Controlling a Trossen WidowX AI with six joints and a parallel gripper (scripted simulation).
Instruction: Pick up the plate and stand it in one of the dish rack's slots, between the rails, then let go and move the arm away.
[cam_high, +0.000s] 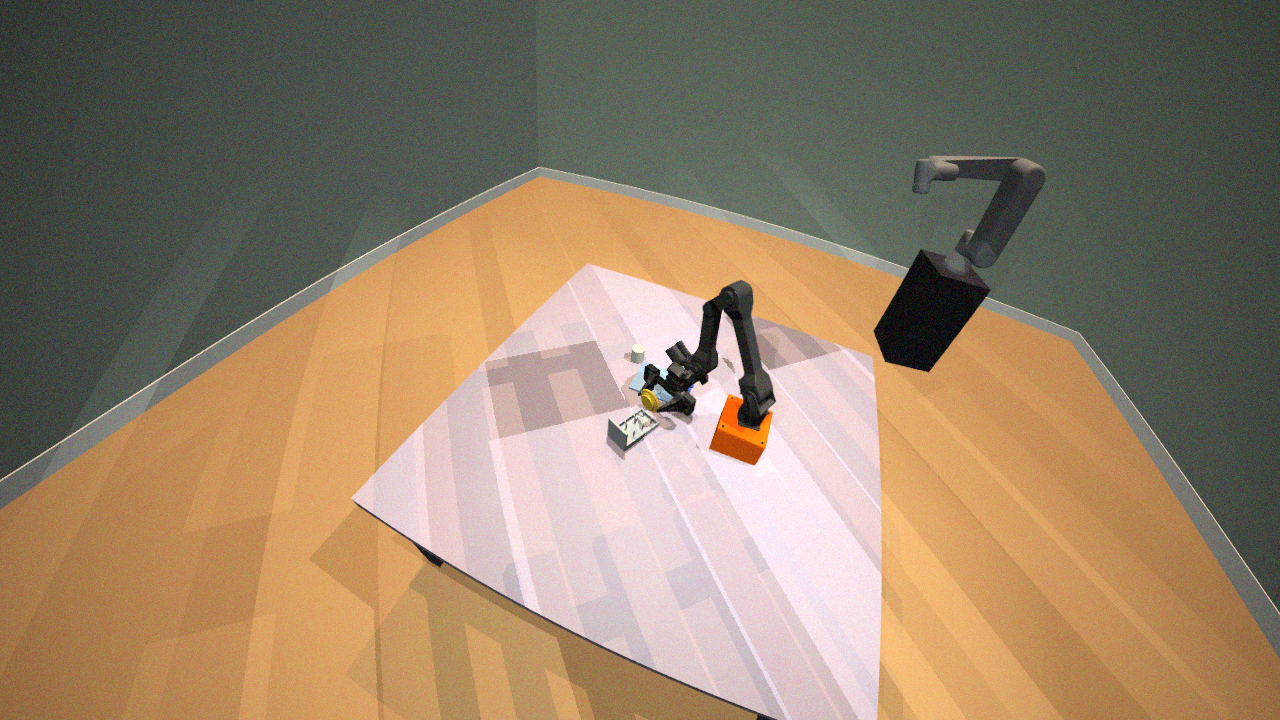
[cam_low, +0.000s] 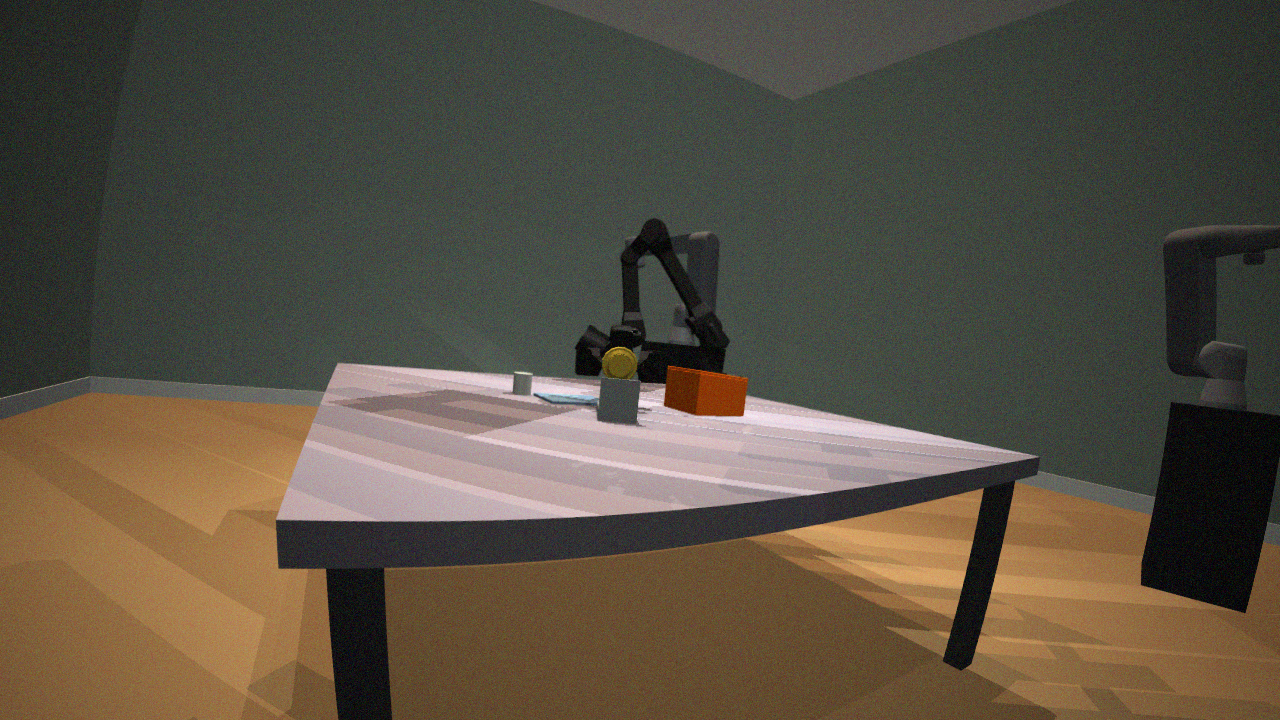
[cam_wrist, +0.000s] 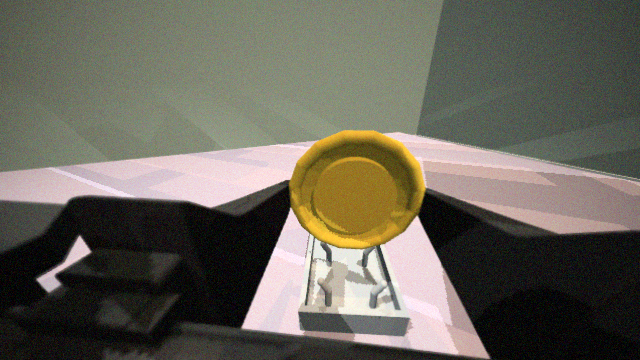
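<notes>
Now: the grey dish rack 8 cm below my gripper tip, 3 cm to the left of it and 2 cm ahead of it. Also, from my gripper tip: white cup (27 cm to the right, 7 cm below, 7 cm ahead); yellow plate (1 cm to the right); light-blue mat (18 cm to the right, 10 cm below, 1 cm behind).
</notes>
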